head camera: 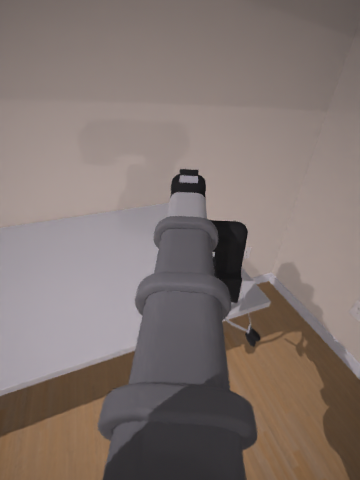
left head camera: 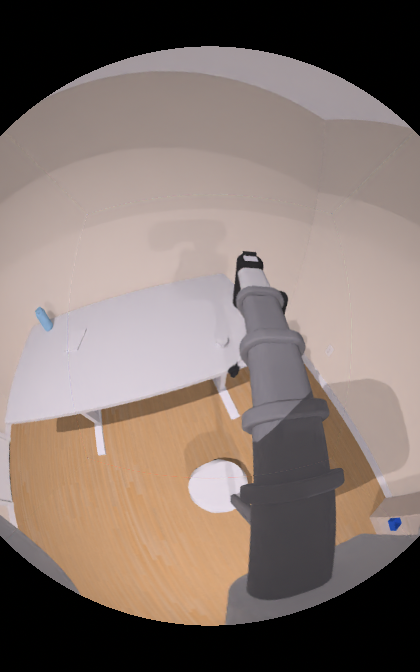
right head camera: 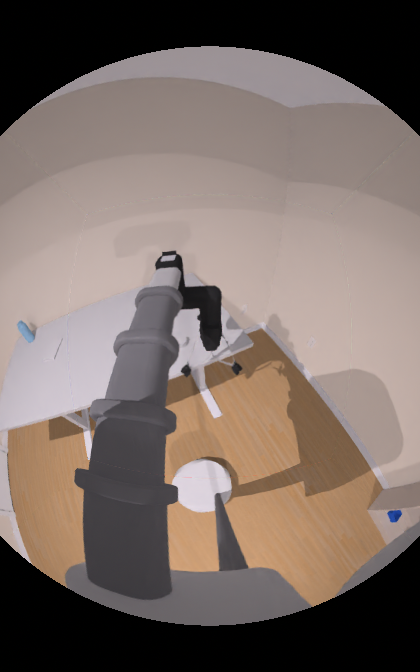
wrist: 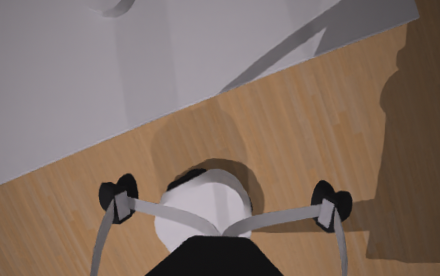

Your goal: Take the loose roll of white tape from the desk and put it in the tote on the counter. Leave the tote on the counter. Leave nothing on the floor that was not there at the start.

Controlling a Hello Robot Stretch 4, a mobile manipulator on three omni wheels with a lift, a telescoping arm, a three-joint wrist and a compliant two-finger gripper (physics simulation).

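Places are measured from the robot's base along level axes (x ahead, y left, z up), in centimetres.
Where they show: gripper, between the fingertips: (wrist: 224, 194).
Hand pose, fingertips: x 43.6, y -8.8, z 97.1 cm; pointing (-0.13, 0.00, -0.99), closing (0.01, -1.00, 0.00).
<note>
After its pixels a point has its place.
The white tape roll (left head camera: 222, 341) (right head camera: 185, 341) lies on the white desk (head camera: 75, 290) {x 61.8, y 35.7, z 92.2 cm} (left head camera: 130, 350) (right head camera: 45, 380) (wrist: 60, 90) {x 52.6, y 9.6, z 92.2 cm}, near its right part. In the wrist view part of the roll (wrist: 112, 9) {x 60.4, y 2.6, z 94.4 cm} shows at the top edge, left of centre. My gripper (right head camera: 211, 369) (wrist: 224, 194) {x 43.6, y -8.8, z 97.1 cm} is open and empty. In the wrist view its fingers appear over the floor, outside the desk's front edge, with the roll beyond them and to the left. In the head view the arm hides the roll. The tote and a counter that I can identify do not show.
A light blue cylinder (left head camera: 44, 319) (right head camera: 25, 331) stands at the desk's far left end. A round white object (left head camera: 215, 486) (right head camera: 200, 486) (wrist: 200, 210) {x 7.3, y 1.3, z 18.7 cm} is low down in front of the desk. A small blue object (left head camera: 394, 524) (right head camera: 394, 515) sits at the lower right. Walls stand behind and right.
</note>
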